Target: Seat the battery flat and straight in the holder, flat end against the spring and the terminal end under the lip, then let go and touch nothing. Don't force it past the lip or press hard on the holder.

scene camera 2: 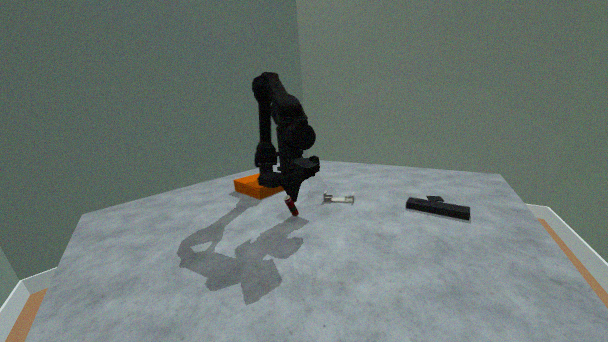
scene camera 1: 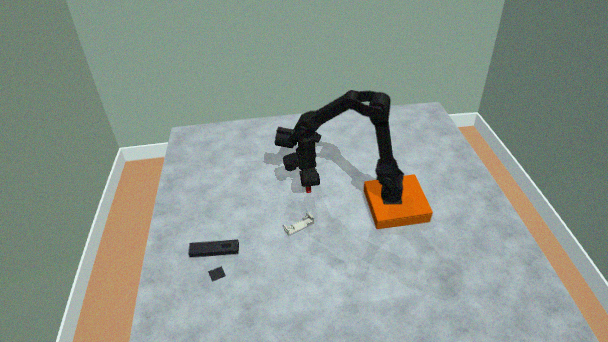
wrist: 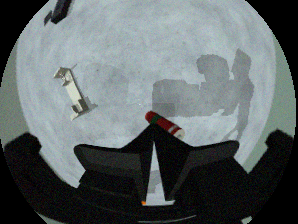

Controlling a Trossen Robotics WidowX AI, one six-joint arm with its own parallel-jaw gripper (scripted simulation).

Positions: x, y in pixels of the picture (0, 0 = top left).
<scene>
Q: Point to a long black block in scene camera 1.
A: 197, 249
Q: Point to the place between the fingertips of my gripper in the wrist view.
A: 153, 127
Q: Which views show my gripper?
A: Scene camera 2, scene camera 1 and the wrist view: all of them.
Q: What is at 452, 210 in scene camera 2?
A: A long black block.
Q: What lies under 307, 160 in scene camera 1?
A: My gripper.
</scene>
